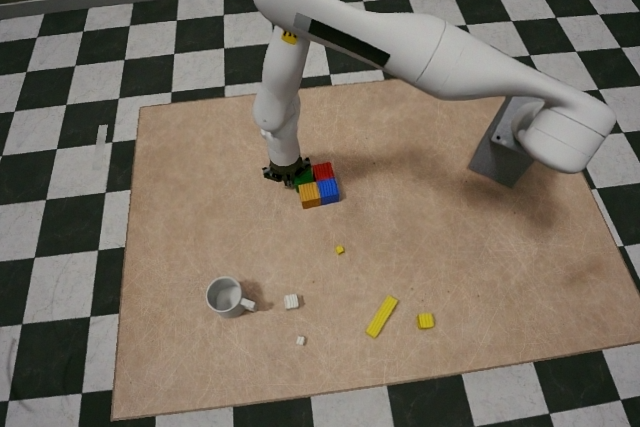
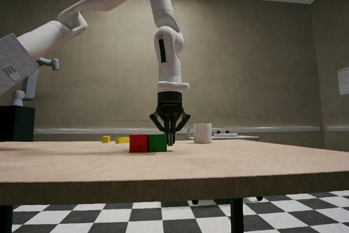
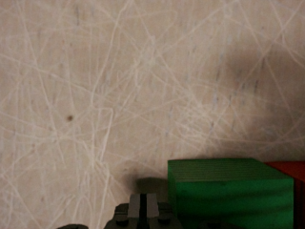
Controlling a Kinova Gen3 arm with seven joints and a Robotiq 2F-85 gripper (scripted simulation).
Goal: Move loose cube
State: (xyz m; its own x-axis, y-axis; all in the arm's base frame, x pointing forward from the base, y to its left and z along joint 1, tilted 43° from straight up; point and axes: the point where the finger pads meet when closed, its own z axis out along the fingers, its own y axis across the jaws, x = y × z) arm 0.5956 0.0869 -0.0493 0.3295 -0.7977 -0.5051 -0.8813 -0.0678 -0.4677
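The green cube lies 40 mm behind my hand, 10 mm to the right of it and 10 mm below it. The rest, counted from my hand: red cube 90 mm behind, 30 mm to the right, 10 mm below; blue cube 110 mm behind, 20 mm to the left, 10 mm below; orange cube 60 mm behind, 30 mm to the left, 10 mm below.
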